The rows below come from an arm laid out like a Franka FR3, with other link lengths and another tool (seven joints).
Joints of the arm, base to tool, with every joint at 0 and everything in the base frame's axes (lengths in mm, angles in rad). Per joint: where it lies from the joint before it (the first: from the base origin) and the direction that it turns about. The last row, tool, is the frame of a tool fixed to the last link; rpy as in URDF.
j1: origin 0 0 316.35 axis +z
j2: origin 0 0 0 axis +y
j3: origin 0 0 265.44 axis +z
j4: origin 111.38 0 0 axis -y
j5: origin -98.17 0 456.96 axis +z
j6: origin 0 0 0 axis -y
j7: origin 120.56 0 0 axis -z
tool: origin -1 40 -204.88 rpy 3.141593 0.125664 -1.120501
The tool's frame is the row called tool.
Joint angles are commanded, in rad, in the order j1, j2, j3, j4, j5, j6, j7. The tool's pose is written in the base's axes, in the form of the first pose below.
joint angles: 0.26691 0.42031 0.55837 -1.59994 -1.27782 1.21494 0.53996
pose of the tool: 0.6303, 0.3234, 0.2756; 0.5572, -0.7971, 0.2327; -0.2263, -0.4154, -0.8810; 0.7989, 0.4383, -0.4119
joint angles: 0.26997 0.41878 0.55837 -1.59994 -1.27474 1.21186 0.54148
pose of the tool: 0.6286, 0.3248, 0.2763; 0.5567, -0.7977, 0.2320; -0.2276, -0.4150, -0.8809; 0.7989, 0.4376, -0.4126
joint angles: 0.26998 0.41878 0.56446 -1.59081 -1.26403 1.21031 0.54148
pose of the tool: 0.6268, 0.3292, 0.2791; 0.5581, -0.7974, 0.2297; -0.2398, -0.4199, -0.8753; 0.7944, 0.4334, -0.4255
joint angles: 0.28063 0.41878 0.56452 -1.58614 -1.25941 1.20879 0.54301
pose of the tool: 0.6233, 0.3361, 0.2805; 0.5587, -0.7952, 0.2356; -0.2407, -0.4274, -0.8715; 0.7937, 0.4302, -0.4301
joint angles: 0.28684 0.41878 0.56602 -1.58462 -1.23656 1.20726 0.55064
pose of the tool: 0.6174, 0.3418, 0.2774; 0.5648, -0.7932, 0.2276; -0.2562, -0.4307, -0.8654; 0.7845, 0.4304, -0.4465
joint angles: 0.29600 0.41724 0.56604 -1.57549 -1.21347 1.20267 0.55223
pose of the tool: 0.6120, 0.3483, 0.2790; 0.5700, -0.7918, 0.2194; -0.2732, -0.4344, -0.8583; 0.7749, 0.4293, -0.4639
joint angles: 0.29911 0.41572 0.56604 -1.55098 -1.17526 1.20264 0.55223
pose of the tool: 0.6097, 0.3542, 0.2850; 0.5737, -0.7939, 0.2015; -0.3126, -0.4396, -0.8420; 0.7570, 0.4201, -0.5004
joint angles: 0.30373 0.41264 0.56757 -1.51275 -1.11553 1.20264 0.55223
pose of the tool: 0.6054, 0.3647, 0.2953; 0.5791, -0.7961, 0.1759; -0.3721, -0.4500, -0.8118; 0.7254, 0.4047, -0.5568
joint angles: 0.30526 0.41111 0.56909 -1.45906 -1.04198 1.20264 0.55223
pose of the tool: 0.6025, 0.3760, 0.3105; 0.5810, -0.8013, 0.1429; -0.4475, -0.4611, -0.7662; 0.6798, 0.3813, -0.6265
